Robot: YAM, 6 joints.
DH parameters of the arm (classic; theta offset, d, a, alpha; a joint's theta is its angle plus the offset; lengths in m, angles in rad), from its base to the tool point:
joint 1: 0 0.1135 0.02 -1.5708
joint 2: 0 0 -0.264 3.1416
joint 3: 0.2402 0 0.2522 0
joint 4: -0.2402 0 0.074 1.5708
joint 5: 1.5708 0 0 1.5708
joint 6: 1.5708 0.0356 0 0
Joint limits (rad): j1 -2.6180..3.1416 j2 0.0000..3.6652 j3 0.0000..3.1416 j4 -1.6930..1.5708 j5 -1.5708..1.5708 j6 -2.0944..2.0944
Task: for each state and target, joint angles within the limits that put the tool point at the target. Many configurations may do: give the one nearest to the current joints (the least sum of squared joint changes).
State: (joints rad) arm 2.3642 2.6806 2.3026 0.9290 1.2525 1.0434
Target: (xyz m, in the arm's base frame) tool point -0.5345 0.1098 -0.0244
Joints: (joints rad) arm 3.0019 2.9676 1.9596 0.9068 1.2993 1.0434
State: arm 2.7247 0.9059 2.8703 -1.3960 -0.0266 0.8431
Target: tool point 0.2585 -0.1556 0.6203
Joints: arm 2.6033 0.9490 3.0396 -0.5731 -0.0303 0.8431
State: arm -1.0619 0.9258 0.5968 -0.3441 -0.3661 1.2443
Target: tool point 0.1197 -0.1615 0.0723
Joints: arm -0.9905 1.5939 0.4422 -0.2312 -0.3309 1.2443
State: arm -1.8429 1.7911 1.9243 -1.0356 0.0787 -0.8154
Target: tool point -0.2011 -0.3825 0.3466
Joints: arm -2.0471 1.9598 2.0115 -0.9229 0.0939 -0.8154
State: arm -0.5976 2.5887 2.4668 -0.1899 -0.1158 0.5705
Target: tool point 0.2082 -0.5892 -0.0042
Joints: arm -1.2345 3.1487 2.6445 0.0297 -0.0593 0.5705
